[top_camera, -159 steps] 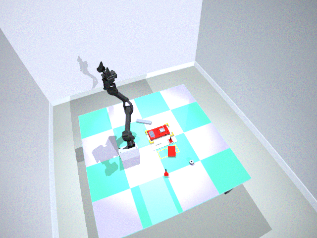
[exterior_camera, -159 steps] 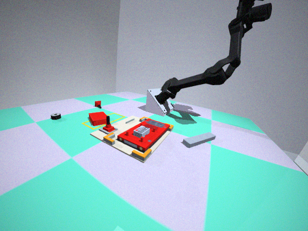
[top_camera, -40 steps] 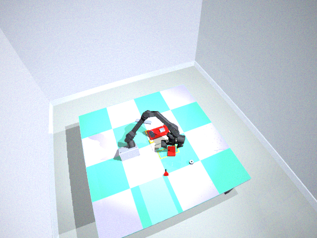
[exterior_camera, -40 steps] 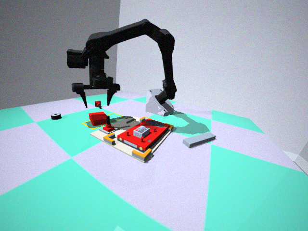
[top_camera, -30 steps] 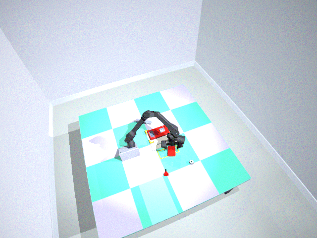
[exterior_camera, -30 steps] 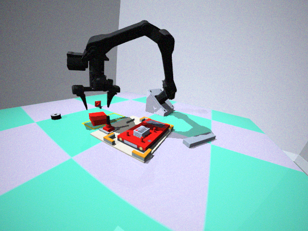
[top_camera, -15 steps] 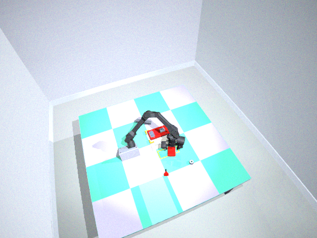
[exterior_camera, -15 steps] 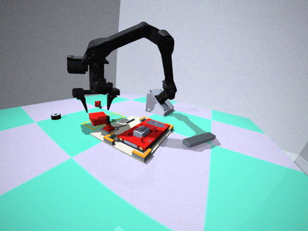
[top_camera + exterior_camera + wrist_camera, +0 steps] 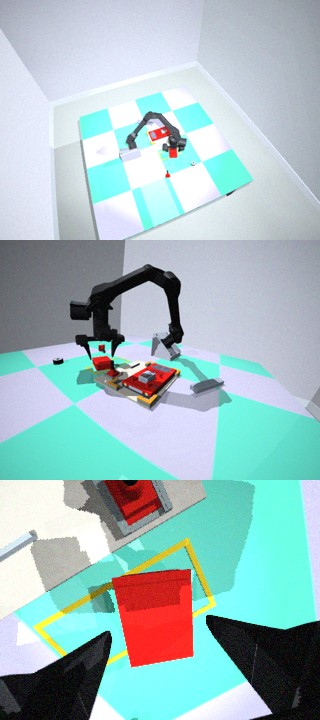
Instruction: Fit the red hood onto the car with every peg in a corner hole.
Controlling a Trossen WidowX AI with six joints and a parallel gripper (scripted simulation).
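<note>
Now: gripper tip 2 cm above the red hood. The rest, counted from my gripper tip: grey engine block 24 cm to the left, 1 cm below; black wheel 16 cm to the right, 12 cm ahead, 2 cm below; cream jig plate 21 cm to the left, 3 cm behind, 2 cm below.
</note>
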